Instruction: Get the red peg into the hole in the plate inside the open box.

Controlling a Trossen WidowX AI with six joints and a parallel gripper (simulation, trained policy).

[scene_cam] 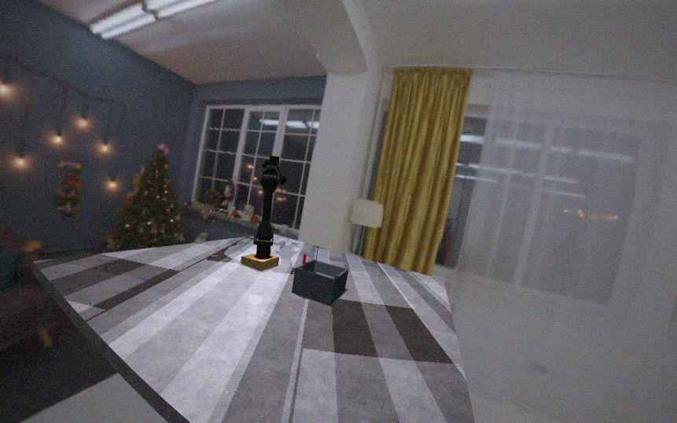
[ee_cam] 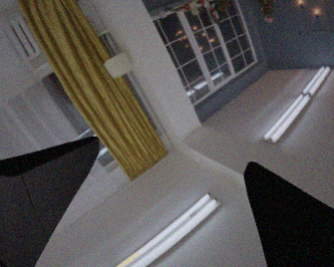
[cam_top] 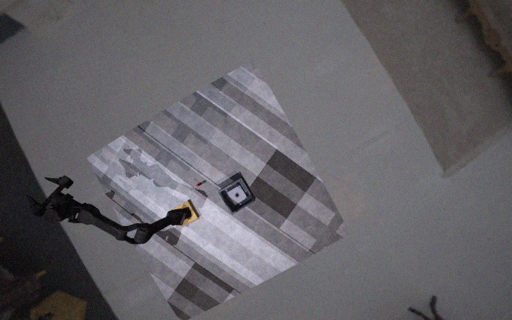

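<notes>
Right now the red peg is 56 cm ahead of my gripper tip, 22 cm to the right of it and 44 cm below it. From my gripper tip the other things lie so: dark grey box 77 cm ahead, 35 cm to the right, 46 cm below; then plate 77 cm ahead, 35 cm to the right, 44 cm below.
</notes>
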